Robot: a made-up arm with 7 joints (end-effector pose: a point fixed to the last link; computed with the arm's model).
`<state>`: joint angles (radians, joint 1 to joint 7).
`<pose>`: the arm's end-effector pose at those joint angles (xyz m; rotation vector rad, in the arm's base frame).
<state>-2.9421 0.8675 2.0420 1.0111 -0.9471 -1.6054 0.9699</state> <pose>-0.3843 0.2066 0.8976 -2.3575 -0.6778 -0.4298</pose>
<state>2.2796 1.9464 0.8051 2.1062 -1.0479 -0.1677 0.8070</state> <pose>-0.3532 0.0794 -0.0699 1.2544 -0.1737 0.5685</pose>
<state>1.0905 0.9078 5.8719 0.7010 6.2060 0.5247 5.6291</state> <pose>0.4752 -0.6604 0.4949 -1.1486 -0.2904 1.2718</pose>
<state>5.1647 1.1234 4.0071 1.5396 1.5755 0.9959 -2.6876</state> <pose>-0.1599 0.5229 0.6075 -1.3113 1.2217 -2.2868</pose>
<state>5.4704 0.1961 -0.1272 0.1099 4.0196 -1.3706 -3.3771</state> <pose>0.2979 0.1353 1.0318 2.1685 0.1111 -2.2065</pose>
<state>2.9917 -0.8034 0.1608 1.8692 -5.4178 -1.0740 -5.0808</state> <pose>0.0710 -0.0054 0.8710 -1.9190 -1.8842 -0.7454</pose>
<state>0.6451 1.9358 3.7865 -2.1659 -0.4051 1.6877 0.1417</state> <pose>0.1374 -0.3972 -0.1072 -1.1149 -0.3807 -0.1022</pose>
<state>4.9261 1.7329 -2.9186 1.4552 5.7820 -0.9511 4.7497</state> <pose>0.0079 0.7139 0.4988 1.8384 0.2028 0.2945</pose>
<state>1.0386 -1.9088 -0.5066 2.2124 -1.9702 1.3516 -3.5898</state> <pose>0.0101 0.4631 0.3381 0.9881 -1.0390 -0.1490</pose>
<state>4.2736 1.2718 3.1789 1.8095 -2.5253 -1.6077 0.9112</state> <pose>-0.1850 0.1557 0.5916 -1.0964 -0.0501 -0.5519</pose>
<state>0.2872 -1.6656 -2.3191 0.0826 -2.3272 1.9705 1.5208</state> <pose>-0.7449 0.0861 0.1790 -1.3342 1.0098 1.0942</pose>
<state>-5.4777 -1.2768 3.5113 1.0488 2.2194 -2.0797 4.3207</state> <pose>-0.4174 0.4152 0.1773 -1.2646 0.0308 -0.0774</pose>
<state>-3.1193 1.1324 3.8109 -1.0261 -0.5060 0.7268 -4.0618</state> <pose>-0.8015 0.2473 0.3988 -0.2425 1.9783 -0.8730</pose>
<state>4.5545 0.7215 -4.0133 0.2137 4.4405 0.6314 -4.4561</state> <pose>0.0105 0.6249 0.9404 1.8210 -0.5935 0.0800</pose>
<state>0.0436 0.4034 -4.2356 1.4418 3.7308 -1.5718 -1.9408</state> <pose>-0.0628 -0.2399 0.7294 1.1643 0.2940 1.9599</pose>
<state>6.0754 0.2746 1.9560 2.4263 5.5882 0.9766 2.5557</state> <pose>0.0758 -0.1898 0.4014 0.4163 -0.1213 -2.7660</pose>
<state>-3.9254 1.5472 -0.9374 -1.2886 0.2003 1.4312 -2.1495</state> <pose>-0.6924 -0.3358 0.4004 -1.5430 -0.5455 -1.8477</pose>
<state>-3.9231 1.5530 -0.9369 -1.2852 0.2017 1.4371 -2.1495</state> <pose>-0.6933 -0.3362 0.3951 -1.5274 -0.5436 -1.8524</pose>
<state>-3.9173 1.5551 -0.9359 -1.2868 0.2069 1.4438 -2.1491</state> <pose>-0.6949 -0.3319 0.3928 -1.5203 -0.5351 -1.8610</pose>
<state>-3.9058 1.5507 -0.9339 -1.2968 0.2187 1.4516 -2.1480</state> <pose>-0.6972 -0.3200 0.3957 -1.5276 -0.5154 -1.8758</pose>
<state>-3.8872 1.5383 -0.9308 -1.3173 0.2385 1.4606 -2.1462</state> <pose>-0.6999 -0.2985 0.4049 -1.5530 -0.4820 -1.8989</pose>
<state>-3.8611 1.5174 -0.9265 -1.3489 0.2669 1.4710 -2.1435</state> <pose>-0.7020 -0.2666 0.4203 -1.5969 -0.4338 -1.9310</pose>
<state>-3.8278 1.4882 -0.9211 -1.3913 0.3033 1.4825 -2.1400</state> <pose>-0.7015 -0.2249 0.4412 -1.6588 -0.3715 -1.9719</pose>
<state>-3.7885 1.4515 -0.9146 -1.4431 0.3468 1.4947 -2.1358</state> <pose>-0.6964 -0.1749 0.4659 -1.7363 -0.2969 -2.0205</pose>
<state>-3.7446 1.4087 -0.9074 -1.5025 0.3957 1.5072 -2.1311</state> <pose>-0.6849 -0.1190 0.4924 -1.8265 -0.2133 -2.0751</pose>
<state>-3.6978 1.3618 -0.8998 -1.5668 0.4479 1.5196 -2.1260</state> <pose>-0.6661 -0.0606 0.5183 -1.9255 -0.1247 -2.1328</pose>
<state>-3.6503 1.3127 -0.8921 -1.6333 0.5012 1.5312 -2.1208</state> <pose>-0.6403 -0.0033 0.5418 -2.0296 -0.0358 -2.1905</pose>
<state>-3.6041 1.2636 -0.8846 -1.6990 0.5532 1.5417 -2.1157</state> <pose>-0.6093 0.0495 0.5615 -2.1349 0.0487 -2.2446</pose>
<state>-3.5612 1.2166 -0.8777 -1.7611 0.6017 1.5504 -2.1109</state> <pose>-0.5755 0.0954 0.5768 2.1481 -0.1199 2.2005</pose>
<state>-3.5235 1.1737 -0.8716 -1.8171 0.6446 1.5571 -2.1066</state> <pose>-0.5420 0.1328 0.5878 2.1047 -0.1710 2.1020</pose>
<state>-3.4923 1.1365 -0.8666 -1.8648 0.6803 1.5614 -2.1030</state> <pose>-0.5117 0.1617 0.5953 2.0677 -0.2061 2.0163</pose>
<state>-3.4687 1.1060 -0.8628 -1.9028 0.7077 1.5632 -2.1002</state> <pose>-0.4866 0.1824 0.6002 2.0396 -0.2285 1.9459</pose>
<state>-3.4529 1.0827 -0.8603 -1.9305 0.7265 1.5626 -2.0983</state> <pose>-0.4678 0.1960 0.6035 2.0211 -0.2414 1.8921</pose>
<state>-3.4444 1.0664 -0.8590 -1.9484 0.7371 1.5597 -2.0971</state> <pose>-0.4554 0.2040 0.6060 2.0118 -0.2478 1.8542</pose>
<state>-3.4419 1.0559 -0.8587 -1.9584 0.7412 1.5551 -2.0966</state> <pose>-0.4483 0.2078 0.6080 2.0100 -0.2498 1.8293</pose>
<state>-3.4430 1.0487 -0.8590 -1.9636 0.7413 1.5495 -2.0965</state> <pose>-0.4445 0.2092 0.6099 2.0129 -0.2492 1.8120</pose>
